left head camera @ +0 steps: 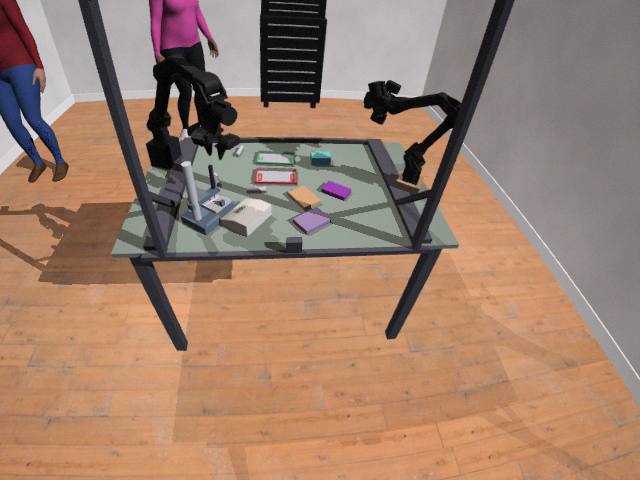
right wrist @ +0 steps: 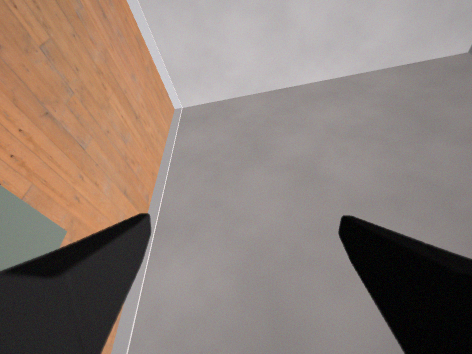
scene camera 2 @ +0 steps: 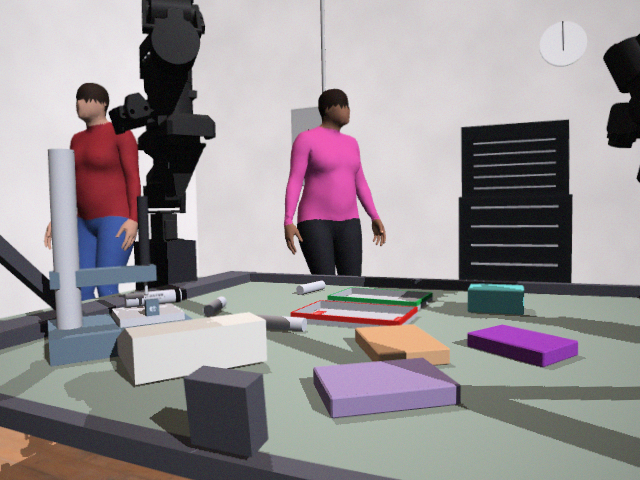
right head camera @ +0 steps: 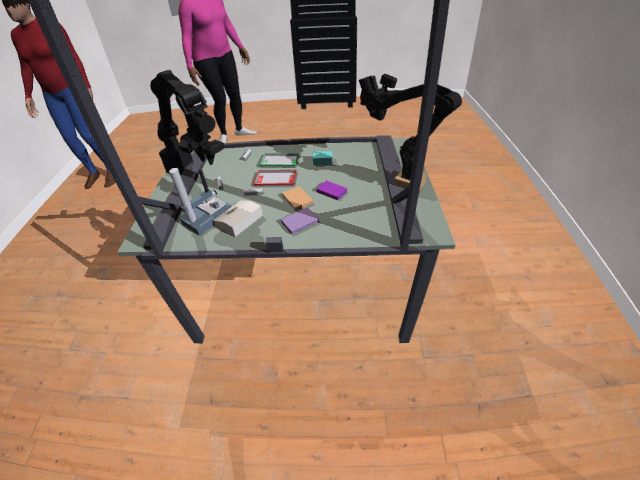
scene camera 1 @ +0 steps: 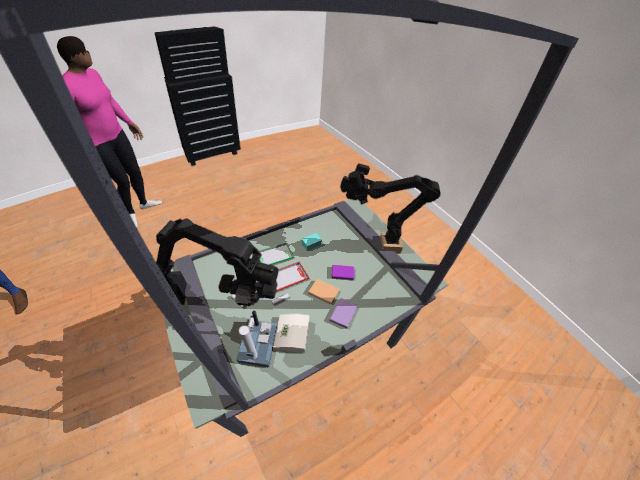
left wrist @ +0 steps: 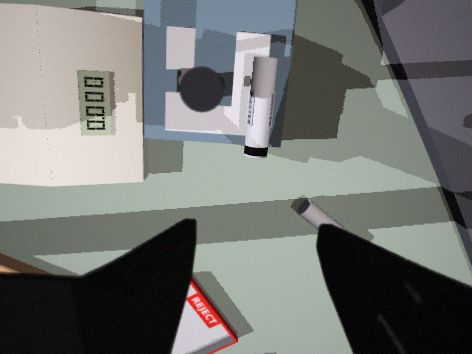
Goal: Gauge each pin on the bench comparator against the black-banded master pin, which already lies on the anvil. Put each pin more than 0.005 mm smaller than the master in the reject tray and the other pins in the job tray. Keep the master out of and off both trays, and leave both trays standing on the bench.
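Places are measured from the left arm's base along level axes (x left, y back, z up), in millimetres.
Where they show: left gripper, between the fingertips: (left head camera: 215,157) (scene camera 2: 175,196) (right head camera: 207,162) (left wrist: 257,233); right gripper, between the fingertips: (right wrist: 247,223); left arm's base, origin of its link: (left head camera: 162,140) (scene camera 2: 164,240) (right head camera: 173,148); right arm's base, origin of its link: (left head camera: 410,179) (scene camera 1: 392,239).
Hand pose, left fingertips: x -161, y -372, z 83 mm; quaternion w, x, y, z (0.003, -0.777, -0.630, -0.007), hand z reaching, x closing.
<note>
Each offset is from my left fingertips to the top centre of the thing. "spot": to the spot under its first point.
The black-banded master pin {dy +21, dx -29, dz -133 mm} (left wrist: 258,120) (scene camera 2: 164,296) lies at the right edge of the comparator's white block in the left wrist view, beside the round black top. The comparator {spot: dy -3, dx -169, dz -163 mm} (left head camera: 197,223) stands at the picture's left; its readout {spot: dy -111, dx -54, dz -155 mm} (left wrist: 95,103) shows 0.000. One pin {dy +82, dx +109, dz -174 mm} (left wrist: 319,214) (right head camera: 219,183) lies near it, another pin {dy -98, dx +105, dz -174 mm} (left head camera: 255,190) (scene camera 2: 289,323) before the red reject tray {dy -136, dx +224, dz -178 mm} (left head camera: 276,183) (left wrist: 220,319), a third pin {dy +100, dx +350, dz -174 mm} (left head camera: 239,150) (scene camera 2: 311,287) left of the green-rimmed tray {dy -78, dx +358, dz -178 mm} (left head camera: 275,164). My left gripper (left wrist: 257,233) (left head camera: 215,155) is half open, empty above the bench. My right gripper (right wrist: 247,223) is wide open, empty, facing the wall.
The cream readout housing {spot: dy -193, dx -78, dz -161 mm} (scene camera 2: 199,346) adjoins the comparator. An orange block {dy -290, dx +128, dz -174 mm} (left head camera: 303,197), a lilac block {dy -358, dx +13, dz -174 mm} (left head camera: 311,221), a purple block {dy -395, dx +225, dz -175 mm} (left head camera: 336,190) and a teal block {dy -269, dx +422, dz -154 mm} (left head camera: 320,158) lie right of it. A dark block {dy -346, dx -145, dz -135 mm} (left head camera: 294,243) stands at the front edge. Frame posts flank the bench.
</note>
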